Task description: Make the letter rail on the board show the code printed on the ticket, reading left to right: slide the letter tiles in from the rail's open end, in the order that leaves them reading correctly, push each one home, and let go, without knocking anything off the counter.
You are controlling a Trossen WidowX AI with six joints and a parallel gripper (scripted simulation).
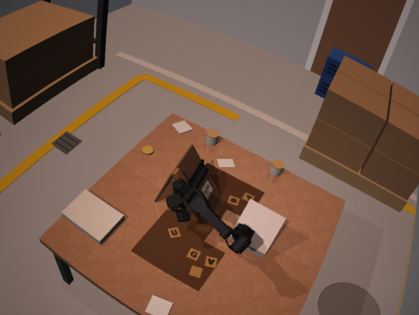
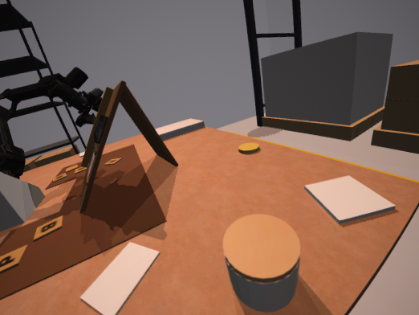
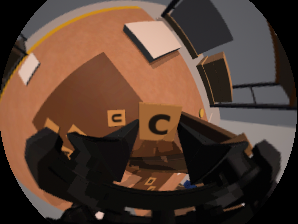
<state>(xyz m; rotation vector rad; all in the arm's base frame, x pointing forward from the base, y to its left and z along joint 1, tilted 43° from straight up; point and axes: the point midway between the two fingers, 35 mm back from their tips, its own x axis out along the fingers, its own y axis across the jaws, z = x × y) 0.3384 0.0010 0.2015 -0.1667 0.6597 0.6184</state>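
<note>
Right now my gripper tip is 6 cm past the white ticket, 26 cm to the left of it and 8 cm above it. Round my gripper tip: dark mat (16 cm behind, 14 cm to the right, 18 cm below); yellow disc (40 cm ahead, 38 cm to the right, 17 cm below); pale slab (34 cm ahead, 21 cm to the left, 16 cm below).
</note>
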